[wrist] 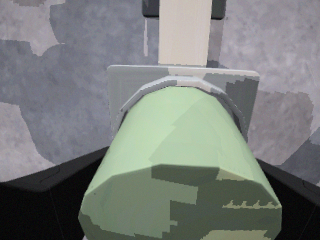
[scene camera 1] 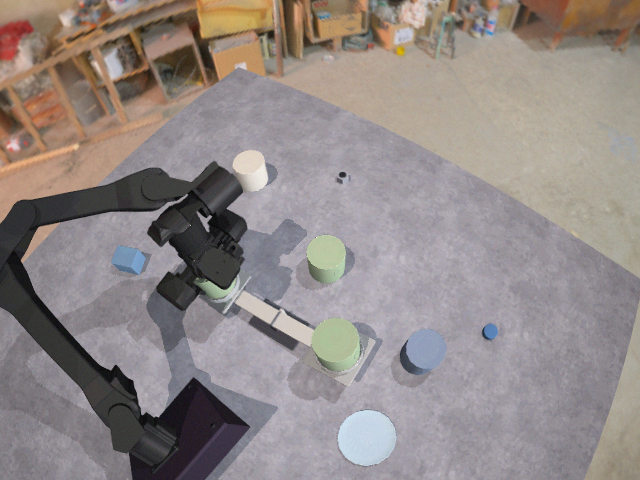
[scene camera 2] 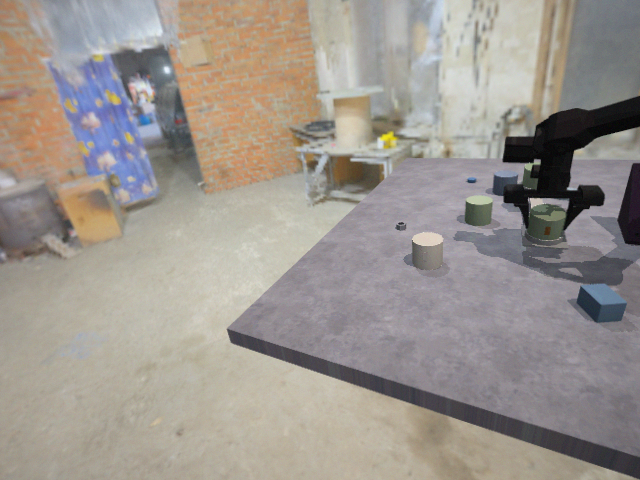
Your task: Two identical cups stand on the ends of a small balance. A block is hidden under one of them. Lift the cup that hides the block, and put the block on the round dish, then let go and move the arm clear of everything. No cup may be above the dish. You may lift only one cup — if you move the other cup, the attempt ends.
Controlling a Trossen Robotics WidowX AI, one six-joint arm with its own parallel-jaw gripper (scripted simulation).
Path:
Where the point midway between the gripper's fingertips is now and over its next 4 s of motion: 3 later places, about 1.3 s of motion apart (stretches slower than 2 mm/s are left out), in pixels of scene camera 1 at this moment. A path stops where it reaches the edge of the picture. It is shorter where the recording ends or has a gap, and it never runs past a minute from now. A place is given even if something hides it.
My gripper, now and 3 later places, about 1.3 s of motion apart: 215, 277; 211, 266; 197, 250; 161, 272

